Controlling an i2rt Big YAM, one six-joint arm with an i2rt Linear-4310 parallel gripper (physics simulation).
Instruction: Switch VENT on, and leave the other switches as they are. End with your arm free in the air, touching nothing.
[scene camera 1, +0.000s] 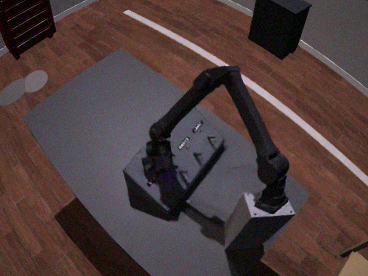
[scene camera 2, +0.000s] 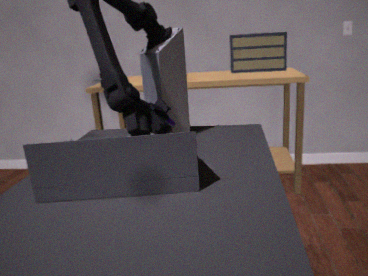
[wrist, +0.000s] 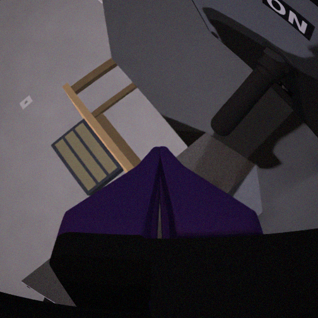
Scene:
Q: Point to a dark grey switch panel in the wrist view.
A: At 275, 42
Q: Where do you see the gripper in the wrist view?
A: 159, 157

